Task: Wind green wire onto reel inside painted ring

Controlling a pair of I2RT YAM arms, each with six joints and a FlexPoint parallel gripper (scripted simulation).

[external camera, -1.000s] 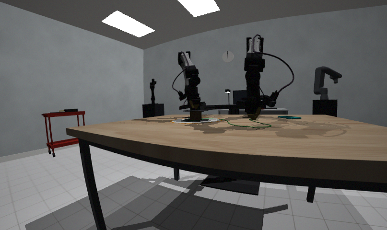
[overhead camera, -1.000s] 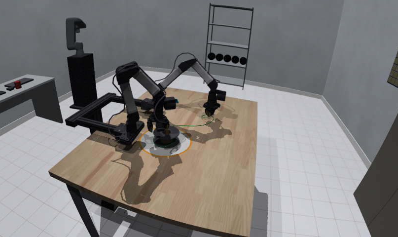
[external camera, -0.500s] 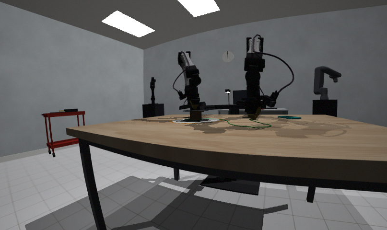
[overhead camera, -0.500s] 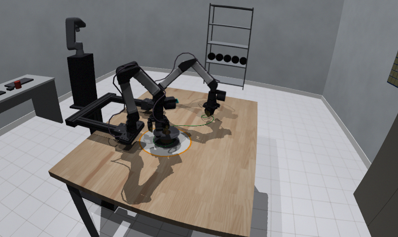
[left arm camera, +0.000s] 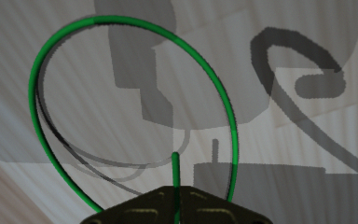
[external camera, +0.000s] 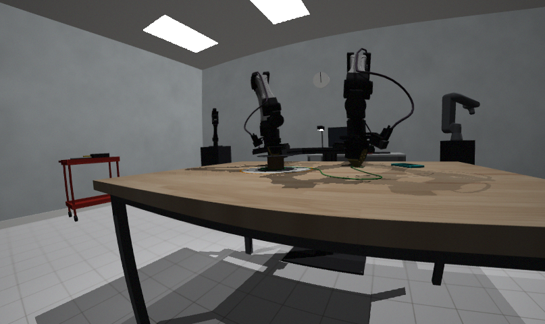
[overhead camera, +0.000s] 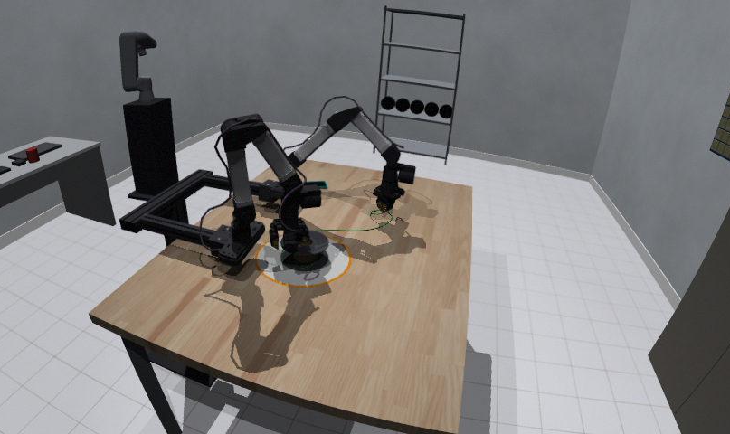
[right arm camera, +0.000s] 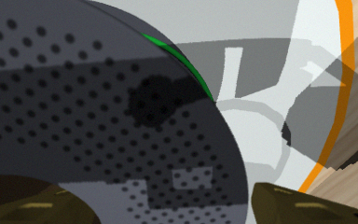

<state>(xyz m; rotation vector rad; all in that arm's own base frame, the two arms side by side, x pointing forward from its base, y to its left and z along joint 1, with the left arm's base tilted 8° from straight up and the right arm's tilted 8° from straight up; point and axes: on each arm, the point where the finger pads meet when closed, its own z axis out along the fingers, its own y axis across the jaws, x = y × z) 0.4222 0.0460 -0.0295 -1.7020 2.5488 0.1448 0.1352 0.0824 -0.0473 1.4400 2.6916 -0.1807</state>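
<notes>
The dark reel is 50 mm ahead of my right hand, 30 mm to the left of it and 20 mm below it. The rest, counted from my right hand: flat teal object (630 mm to the left, 110 mm behind, 50 mm below); then orange painted ring (60 mm below, 40 mm ahead, 30 mm to the left).
</notes>
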